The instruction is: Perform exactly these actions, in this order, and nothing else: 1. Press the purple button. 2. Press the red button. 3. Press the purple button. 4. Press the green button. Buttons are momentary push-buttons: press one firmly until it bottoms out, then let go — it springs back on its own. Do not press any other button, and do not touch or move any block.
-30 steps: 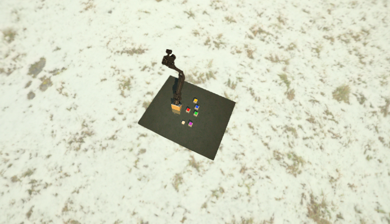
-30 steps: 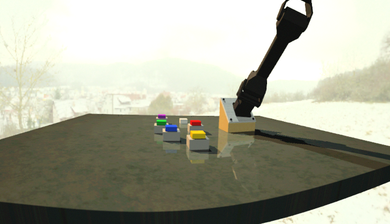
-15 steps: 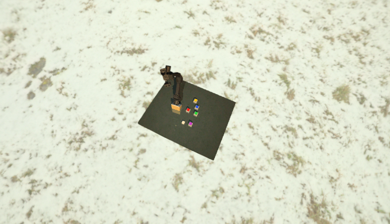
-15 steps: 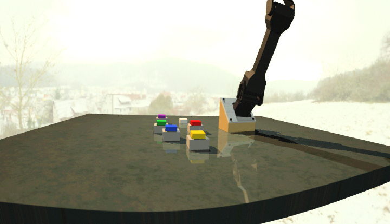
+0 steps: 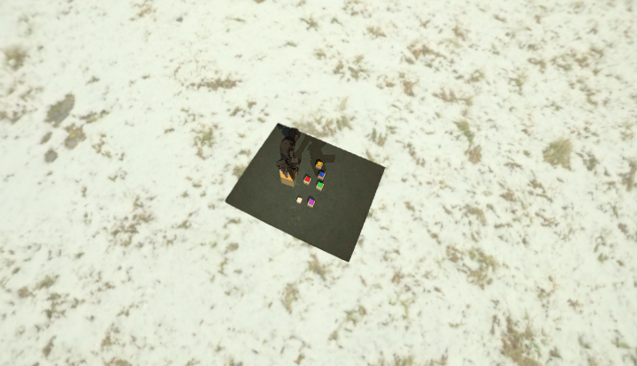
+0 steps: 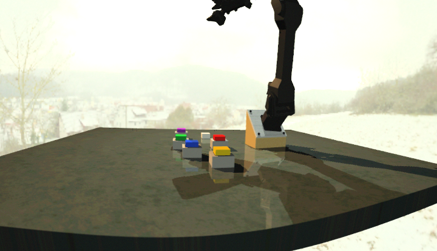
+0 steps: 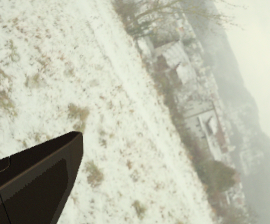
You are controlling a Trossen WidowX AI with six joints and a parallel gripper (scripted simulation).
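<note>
Right now my gripper tip is 110 mm short of the purple button, 110 mm to the right of it and 530 mm above it. The rest, counted from my gripper tip: red button (280 mm to the left, 530 mm below); then blue button (90 mm ahead, 370 mm to the left, 530 mm below); then green button (120 mm ahead, 270 mm to the left, 530 mm below).
</note>
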